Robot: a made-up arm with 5 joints. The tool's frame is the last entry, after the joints. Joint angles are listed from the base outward.
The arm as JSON. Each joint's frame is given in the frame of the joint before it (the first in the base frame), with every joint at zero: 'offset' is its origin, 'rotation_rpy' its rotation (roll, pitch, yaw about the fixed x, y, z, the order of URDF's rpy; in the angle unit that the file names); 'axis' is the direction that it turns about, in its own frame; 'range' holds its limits. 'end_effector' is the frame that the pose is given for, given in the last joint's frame.
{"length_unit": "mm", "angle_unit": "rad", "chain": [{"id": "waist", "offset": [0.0, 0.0, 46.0], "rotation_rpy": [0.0, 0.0, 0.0], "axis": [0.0, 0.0, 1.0], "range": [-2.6, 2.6]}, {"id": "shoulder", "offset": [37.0, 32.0, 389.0], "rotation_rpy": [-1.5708, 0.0, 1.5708], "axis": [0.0, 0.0, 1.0], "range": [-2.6, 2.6]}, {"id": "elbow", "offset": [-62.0, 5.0, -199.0], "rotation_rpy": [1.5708, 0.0, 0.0], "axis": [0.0, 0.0, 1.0], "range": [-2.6, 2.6]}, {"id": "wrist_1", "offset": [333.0, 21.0, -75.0], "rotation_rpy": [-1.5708, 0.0, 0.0], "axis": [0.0, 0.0, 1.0], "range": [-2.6, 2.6]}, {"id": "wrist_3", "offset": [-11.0, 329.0, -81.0], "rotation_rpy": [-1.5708, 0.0, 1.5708], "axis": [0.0, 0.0, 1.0], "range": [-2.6, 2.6]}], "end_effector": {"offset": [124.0, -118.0, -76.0], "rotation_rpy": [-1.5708, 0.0, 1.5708]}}
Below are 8 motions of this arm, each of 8 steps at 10 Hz.
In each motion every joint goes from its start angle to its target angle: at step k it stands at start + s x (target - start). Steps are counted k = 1, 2, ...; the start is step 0. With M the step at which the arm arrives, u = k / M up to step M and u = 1 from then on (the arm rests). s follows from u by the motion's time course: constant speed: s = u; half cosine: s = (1 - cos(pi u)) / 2; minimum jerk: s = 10 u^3 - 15 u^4 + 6 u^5.
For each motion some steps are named. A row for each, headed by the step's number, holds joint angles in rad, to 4 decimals.
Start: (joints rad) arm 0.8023 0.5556 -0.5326 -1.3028 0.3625
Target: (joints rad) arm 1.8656 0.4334 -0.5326 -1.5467 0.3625
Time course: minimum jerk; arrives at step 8
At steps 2, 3, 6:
2: 0.9124 0.5430 -0.5326 -1.3280 0.3625
3: 1.0949 0.5220 -0.5326 -1.3699 0.3625
6: 1.7555 0.4460 -0.5326 -1.5215 0.3625

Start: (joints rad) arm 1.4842 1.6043 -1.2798 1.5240 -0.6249
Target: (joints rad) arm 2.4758 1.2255 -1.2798 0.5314 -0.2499
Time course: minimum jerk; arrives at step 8
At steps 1, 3, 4, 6, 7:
1: 1.5001 1.5982 -1.2798 1.5081 -0.6189
3: 1.7571 1.5001 -1.2798 1.2508 -0.5217
4: 1.9800 1.4149 -1.2798 1.0277 -0.4374
6: 2.3732 1.2647 -1.2798 0.6341 -0.2887
7: 2.4599 1.2316 -1.2798 0.5473 -0.2559

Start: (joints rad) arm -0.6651 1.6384 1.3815 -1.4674 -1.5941
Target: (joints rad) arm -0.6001 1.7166 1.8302 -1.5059 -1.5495
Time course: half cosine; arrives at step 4
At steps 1, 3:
1: -0.6556 1.6499 1.4472 -1.4730 -1.5876
3: -0.6096 1.7051 1.7645 -1.5003 -1.5560

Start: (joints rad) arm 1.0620 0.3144 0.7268 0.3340 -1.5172
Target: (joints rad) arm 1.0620 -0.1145 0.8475 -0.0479 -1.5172
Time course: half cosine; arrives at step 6
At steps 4, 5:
4: 1.0620 -0.0073 0.8173 0.0476 -1.5172
5: 1.0620 -0.0858 0.8394 -0.0223 -1.5172

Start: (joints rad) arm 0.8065 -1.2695 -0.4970 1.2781 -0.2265
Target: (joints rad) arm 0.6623 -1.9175 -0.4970 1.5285 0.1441
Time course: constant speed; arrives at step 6
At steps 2, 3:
2: 0.7584 -1.4855 -0.4970 1.3616 -0.1030
3: 0.7344 -1.5935 -0.4970 1.4033 -0.0412

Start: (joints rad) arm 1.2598 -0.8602 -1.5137 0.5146 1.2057
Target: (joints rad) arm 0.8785 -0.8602 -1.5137 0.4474 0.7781
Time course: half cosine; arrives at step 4
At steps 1, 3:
1: 1.2040 -0.8602 -1.5137 0.5048 1.1431
3: 0.9343 -0.8602 -1.5137 0.4572 0.8407

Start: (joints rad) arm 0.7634 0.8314 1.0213 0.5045 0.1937
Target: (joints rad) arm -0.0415 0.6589 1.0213 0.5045 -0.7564
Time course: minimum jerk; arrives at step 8
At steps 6, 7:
6: 0.0418 0.6768 1.0213 0.5045 -0.6580
7: -0.0286 0.6617 1.0213 0.5045 -0.7411

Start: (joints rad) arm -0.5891 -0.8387 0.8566 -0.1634 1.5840
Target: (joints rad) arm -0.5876 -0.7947 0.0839 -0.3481 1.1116
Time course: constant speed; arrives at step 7
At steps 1, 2, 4, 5, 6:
1: -0.5889 -0.8324 0.7462 -0.1898 1.5165
2: -0.5887 -0.8261 0.6358 -0.2162 1.4490
4: -0.5882 -0.8136 0.4151 -0.2689 1.3141
5: -0.5880 -0.8073 0.3047 -0.2953 1.2466
6: -0.5878 -0.8010 0.1943 -0.3217 1.1791

